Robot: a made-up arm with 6 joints. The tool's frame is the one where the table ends. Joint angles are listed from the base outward.
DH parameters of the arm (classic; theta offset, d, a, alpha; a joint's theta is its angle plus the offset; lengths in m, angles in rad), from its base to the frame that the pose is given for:
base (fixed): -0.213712 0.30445 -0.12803 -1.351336
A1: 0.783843 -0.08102 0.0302 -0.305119
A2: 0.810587 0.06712 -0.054 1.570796
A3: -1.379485 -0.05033 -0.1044 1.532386
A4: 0 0.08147 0.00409 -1.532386
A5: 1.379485 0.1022 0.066 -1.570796
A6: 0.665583 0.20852 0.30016 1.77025
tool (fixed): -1.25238 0.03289 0 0
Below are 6 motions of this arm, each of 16 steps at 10 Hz.
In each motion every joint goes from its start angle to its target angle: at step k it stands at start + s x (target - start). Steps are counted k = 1, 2, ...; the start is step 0. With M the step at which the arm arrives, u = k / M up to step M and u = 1 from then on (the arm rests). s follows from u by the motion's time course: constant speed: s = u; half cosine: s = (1 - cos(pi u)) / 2; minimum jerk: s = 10 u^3 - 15 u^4 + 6 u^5.
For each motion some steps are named. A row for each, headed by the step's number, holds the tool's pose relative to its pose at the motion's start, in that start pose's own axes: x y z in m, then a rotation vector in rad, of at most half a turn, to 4 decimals.
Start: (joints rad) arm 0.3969 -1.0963 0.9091 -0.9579 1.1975 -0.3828
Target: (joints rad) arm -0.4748 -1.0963 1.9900 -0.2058 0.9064 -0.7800
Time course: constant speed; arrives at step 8
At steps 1, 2, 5, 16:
1: -0.0038 -0.0081 -0.0690 -0.1642 -0.0197 0.0120
2: -0.0053 -0.0281 -0.1384 -0.3306 -0.0442 0.0211
5: 0.0000 -0.1586 -0.3205 -0.8330 -0.1308 0.0514
16: -0.0007 -0.3637 -0.4116 -1.3205 -0.1887 0.1194

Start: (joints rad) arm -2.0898 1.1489 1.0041 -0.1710 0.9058 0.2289
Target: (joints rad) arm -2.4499 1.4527 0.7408 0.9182 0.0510 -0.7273
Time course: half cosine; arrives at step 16
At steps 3, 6, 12, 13, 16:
3: 0.0372 0.0172 0.0220 0.0554 -0.0044 -0.1069
6: 0.1408 0.0357 0.0797 0.2043 -0.0724 -0.3997
12: 0.3050 -0.0453 0.2167 0.4812 -0.5855 -1.0671
13: 0.3098 -0.0573 0.2311 0.4974 -0.6742 -1.1306
16: 0.3117 -0.0715 0.2495 0.5123 -0.8033 -1.2097

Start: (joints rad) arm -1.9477 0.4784 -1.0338 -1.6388 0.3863 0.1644
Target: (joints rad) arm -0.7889 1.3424 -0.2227 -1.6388 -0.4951 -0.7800
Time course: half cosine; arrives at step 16
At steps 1, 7, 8, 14, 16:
1: 0.0076 0.0019 0.0019 0.0043 0.0021 -0.0236
7: 0.3034 -0.1032 0.0974 0.2583 -0.0924 -1.0452
8: 0.3410 -0.1780 0.1249 0.3300 -0.1713 -1.3079
14: 0.1743 -0.5069 0.2145 0.5469 -0.7885 -2.5501
16: 0.1419 -0.5172 0.2156 0.5471 -0.8513 -2.6517

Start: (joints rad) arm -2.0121 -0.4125 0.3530 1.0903 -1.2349 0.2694
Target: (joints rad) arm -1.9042 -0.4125 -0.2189 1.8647 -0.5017 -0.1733
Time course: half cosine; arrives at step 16
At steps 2, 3, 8, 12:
2: -0.0076 -0.0022 0.0044 0.0286 -0.0440 0.0027
3: -0.0171 -0.0049 0.0088 0.0620 -0.0984 0.0061
8: -0.1114 -0.0189 -0.0034 0.2856 -0.6352 0.0508
12: -0.1678 -0.0076 -0.0880 0.3459 -1.1353 0.1212

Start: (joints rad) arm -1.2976 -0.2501 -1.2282 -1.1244 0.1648 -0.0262
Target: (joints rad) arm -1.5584 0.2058 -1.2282 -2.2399 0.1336 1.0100
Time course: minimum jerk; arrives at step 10
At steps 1, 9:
1: 0.0002 -0.0005 -0.0011 -0.0066 0.0103 0.0015
9: -0.1312 -0.1913 -0.0532 -0.8036 0.9030 0.6196

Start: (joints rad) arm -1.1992 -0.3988 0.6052 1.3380 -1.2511 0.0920
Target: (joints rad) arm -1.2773 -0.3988 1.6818 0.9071 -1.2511 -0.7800
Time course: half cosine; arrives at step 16
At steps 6, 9, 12, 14, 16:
6: -0.0216 -0.0377 0.0793 0.2100 0.1625 0.2882
9: -0.0128 -0.0878 0.1479 0.4144 0.3412 0.5332
12: 0.0194 -0.1354 0.1974 0.5953 0.5221 0.7296
14: 0.0394 -0.1543 0.2139 0.6702 0.6053 0.8066
16: 0.0472 -0.1606 0.2191 0.6962 0.6355 0.8328

